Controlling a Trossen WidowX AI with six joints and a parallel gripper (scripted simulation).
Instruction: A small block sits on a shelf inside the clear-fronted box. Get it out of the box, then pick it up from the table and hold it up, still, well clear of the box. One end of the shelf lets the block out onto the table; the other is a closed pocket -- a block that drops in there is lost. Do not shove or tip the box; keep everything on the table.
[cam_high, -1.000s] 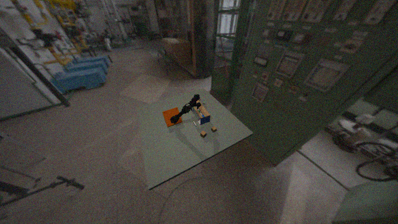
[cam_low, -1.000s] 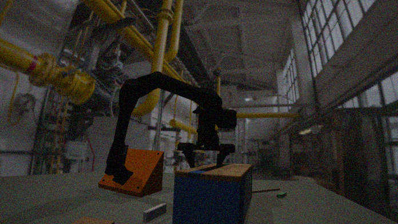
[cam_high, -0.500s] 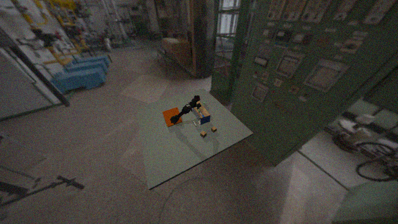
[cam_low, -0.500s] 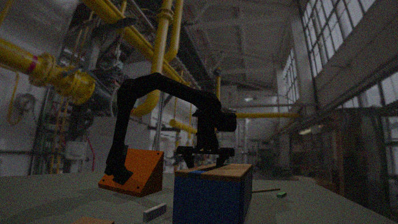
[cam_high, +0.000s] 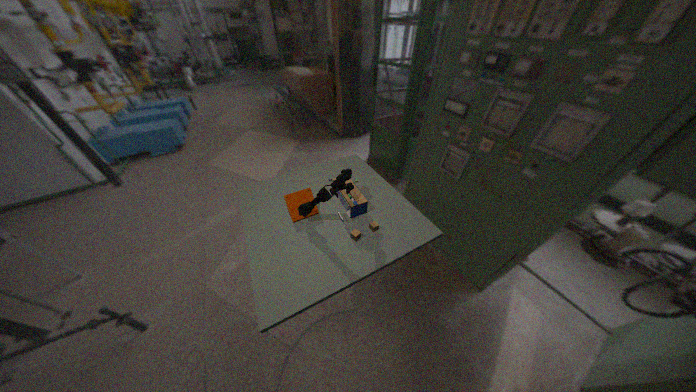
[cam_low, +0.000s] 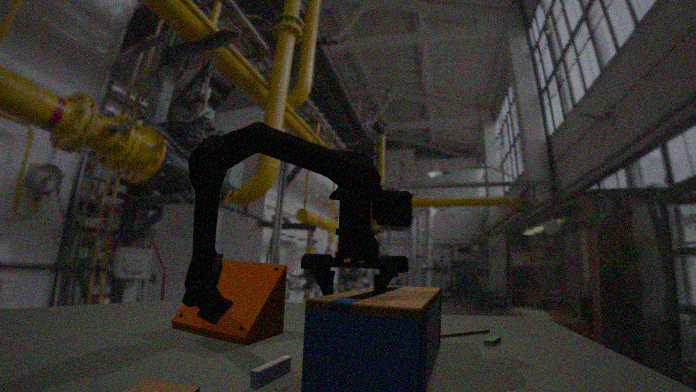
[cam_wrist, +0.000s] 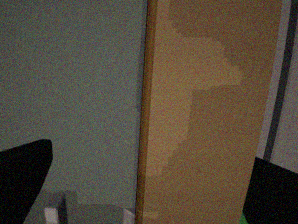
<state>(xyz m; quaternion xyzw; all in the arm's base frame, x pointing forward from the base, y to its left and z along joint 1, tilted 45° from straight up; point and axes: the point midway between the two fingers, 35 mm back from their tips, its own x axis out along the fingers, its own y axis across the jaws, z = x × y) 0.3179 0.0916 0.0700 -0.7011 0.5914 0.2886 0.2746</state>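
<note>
The green block is 5 cm ahead of my gripper tip, 2 cm to the right of it and 1 cm below it. Also, from my gripper tip: thin brown strip 34 cm to the left, 16 cm ahead, 9 cm below; box 3 cm below, 3 cm ahead, 2 cm to the left.
</note>
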